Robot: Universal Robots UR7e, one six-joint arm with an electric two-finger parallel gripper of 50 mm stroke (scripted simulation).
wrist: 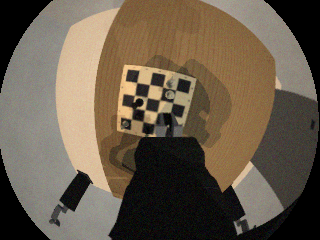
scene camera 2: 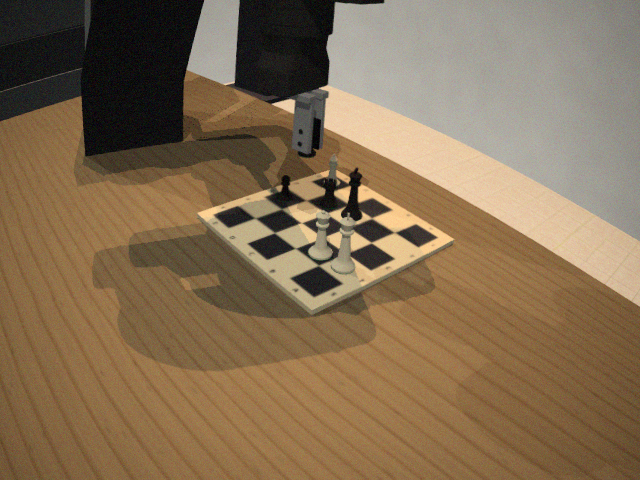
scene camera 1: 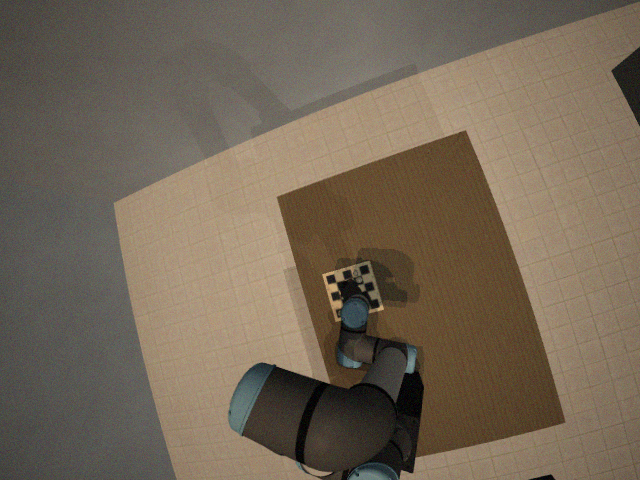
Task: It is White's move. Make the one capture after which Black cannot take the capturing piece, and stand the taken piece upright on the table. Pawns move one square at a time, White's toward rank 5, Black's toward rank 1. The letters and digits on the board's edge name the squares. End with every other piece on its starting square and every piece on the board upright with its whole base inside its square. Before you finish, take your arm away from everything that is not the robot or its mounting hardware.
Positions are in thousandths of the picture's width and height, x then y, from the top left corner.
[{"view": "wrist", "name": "gripper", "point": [520, 494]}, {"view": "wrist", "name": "chessboard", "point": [467, 352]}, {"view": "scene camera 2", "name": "gripper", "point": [480, 309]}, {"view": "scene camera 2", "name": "white king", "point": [537, 551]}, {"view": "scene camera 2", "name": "chessboard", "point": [429, 495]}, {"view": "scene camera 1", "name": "chessboard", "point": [520, 582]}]
